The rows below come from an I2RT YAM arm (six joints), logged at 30 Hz.
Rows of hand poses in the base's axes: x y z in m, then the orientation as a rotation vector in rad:
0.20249 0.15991 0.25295 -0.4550 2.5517 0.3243
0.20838 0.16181 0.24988 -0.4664 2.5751 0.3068
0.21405 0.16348 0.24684 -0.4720 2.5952 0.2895
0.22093 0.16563 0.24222 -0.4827 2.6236 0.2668
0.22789 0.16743 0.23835 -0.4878 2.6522 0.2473
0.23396 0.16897 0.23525 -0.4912 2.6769 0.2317
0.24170 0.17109 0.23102 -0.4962 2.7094 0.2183
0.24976 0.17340 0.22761 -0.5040 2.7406 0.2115
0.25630 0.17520 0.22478 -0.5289 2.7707 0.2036
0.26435 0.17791 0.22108 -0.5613 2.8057 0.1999
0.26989 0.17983 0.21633 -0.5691 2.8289 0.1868
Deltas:
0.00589 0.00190 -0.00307 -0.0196 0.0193 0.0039
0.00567 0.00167 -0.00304 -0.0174 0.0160 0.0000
0.00688 0.00215 -0.00462 -0.0237 0.0234 0.0023
0.00696 0.00180 -0.00387 -0.0203 0.0240 -0.0011
0.00607 0.00154 -0.00310 -0.0164 0.0210 -0.0014
0.00774 0.00212 -0.00423 -0.0167 0.0293 -0.0003
0.00806 0.00231 -0.00341 -0.0123 0.0296 0.0027
0.00654 0.00180 -0.00283 -0.0152 0.0302 0.0143
0.00805 0.00271 -0.00370 -0.0144 0.0368 0.0194
0.00554 0.00192 -0.00475 -0.0147 0.0208 0.0024

